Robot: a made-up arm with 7 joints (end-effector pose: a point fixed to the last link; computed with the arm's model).
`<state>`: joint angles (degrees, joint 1 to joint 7).
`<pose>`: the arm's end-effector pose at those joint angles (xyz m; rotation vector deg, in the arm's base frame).
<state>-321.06 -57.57 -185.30 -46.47 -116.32 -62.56 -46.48</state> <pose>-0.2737 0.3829 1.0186 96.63 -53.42 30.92</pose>
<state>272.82 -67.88 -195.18 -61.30 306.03 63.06 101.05</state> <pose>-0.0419 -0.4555 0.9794 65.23 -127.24 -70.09</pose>
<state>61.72 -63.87 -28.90 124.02 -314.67 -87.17 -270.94</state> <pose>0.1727 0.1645 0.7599 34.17 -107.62 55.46</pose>
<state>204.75 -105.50 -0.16 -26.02 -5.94 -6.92 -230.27</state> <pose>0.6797 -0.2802 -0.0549 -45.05 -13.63 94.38</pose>
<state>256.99 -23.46 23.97 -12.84 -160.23 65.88 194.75</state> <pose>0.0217 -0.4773 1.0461 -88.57 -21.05 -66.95</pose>
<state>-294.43 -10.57 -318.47 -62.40 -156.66 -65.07 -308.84</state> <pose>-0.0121 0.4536 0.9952 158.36 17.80 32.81</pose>
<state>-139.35 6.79 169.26 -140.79 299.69 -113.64 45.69</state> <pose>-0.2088 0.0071 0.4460 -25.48 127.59 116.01</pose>
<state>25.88 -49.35 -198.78 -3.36 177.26 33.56 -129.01</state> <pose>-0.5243 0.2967 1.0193 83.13 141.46 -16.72</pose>
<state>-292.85 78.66 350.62 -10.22 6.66 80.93 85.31</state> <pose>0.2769 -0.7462 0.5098 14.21 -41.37 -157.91</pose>
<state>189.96 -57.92 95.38 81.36 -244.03 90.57 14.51</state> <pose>0.5521 0.2894 0.5186 29.88 -58.04 -86.69</pose>
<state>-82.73 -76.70 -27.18 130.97 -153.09 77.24 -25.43</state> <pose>-0.2062 -0.0688 0.7532 -104.25 75.00 -37.35</pose>
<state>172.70 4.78 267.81 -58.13 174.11 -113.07 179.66</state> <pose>-0.1006 0.2406 1.0413 -106.32 84.87 54.88</pose>
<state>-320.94 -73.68 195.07 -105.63 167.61 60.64 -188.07</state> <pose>-0.0781 -0.0397 0.8283 -2.81 -93.79 -47.57</pose>
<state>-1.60 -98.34 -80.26 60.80 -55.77 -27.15 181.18</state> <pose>-0.6672 0.3760 0.4318 -101.48 100.67 -94.79</pose>
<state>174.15 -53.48 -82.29 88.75 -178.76 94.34 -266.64</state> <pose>0.3975 -0.3293 0.7450 148.93 -3.19 -76.40</pose>
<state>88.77 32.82 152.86 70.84 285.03 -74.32 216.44</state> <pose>-0.0800 0.0477 1.0717 116.69 -61.29 -41.95</pose>
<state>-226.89 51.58 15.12 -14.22 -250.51 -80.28 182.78</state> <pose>-0.3357 -0.4968 0.9140 -74.07 32.91 65.96</pose>
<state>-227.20 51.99 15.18 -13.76 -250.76 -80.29 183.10</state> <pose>-0.3374 -0.5025 0.9077 -74.11 32.05 66.11</pose>
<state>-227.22 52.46 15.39 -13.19 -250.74 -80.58 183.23</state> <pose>-0.3426 -0.5071 0.8992 -73.45 31.08 65.87</pose>
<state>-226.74 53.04 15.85 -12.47 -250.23 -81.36 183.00</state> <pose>-0.3541 -0.5096 0.8870 -71.61 29.94 64.95</pose>
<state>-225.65 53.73 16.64 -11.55 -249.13 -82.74 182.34</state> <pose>-0.3732 -0.5085 0.8704 -68.35 28.56 63.15</pose>
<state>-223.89 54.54 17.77 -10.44 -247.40 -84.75 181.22</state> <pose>-0.4004 -0.5021 0.8492 -63.66 26.89 60.27</pose>
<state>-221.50 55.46 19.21 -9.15 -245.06 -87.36 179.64</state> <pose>-0.4347 -0.4888 0.8239 -57.73 24.82 56.17</pose>
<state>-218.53 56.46 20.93 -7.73 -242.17 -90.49 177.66</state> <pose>-0.4744 -0.4665 0.7954 -50.81 22.37 50.78</pose>
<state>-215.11 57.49 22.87 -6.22 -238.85 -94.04 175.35</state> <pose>-0.5163 -0.4344 0.7655 -43.28 19.50 44.14</pose>
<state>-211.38 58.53 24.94 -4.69 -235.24 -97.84 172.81</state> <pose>-0.5573 -0.3929 0.7358 -35.55 16.29 36.44</pose>
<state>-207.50 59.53 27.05 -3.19 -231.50 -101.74 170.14</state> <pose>-0.5940 -0.3439 0.7079 -27.97 12.83 27.98</pose>
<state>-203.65 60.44 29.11 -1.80 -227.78 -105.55 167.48</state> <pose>-0.6239 -0.2905 0.6835 -20.86 9.35 19.21</pose>
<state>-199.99 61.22 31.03 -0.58 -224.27 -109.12 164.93</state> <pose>-0.6461 -0.2367 0.6637 -14.47 6.01 10.60</pose>
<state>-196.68 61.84 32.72 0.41 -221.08 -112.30 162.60</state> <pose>-0.6607 -0.1866 0.6490 -8.95 3.03 2.62</pose>
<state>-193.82 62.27 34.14 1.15 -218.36 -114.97 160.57</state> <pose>-0.6690 -0.1428 0.6392 -4.44 0.59 -4.34</pose>
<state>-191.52 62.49 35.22 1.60 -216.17 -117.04 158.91</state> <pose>-0.6728 -0.1079 0.6343 -0.99 -1.15 -9.96</pose>
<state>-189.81 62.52 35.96 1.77 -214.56 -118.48 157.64</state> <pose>-0.6737 -0.0826 0.6334 1.41 -2.15 -14.11</pose>
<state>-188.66 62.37 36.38 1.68 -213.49 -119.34 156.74</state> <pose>-0.6730 -0.0664 0.6359 2.86 -2.40 -16.82</pose>
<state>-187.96 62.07 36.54 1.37 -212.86 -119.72 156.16</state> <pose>-0.6715 -0.0576 0.6411 3.55 -2.03 -18.33</pose>
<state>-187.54 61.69 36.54 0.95 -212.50 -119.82 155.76</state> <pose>-0.6696 -0.0532 0.6477 3.79 -1.32 -19.13</pose>
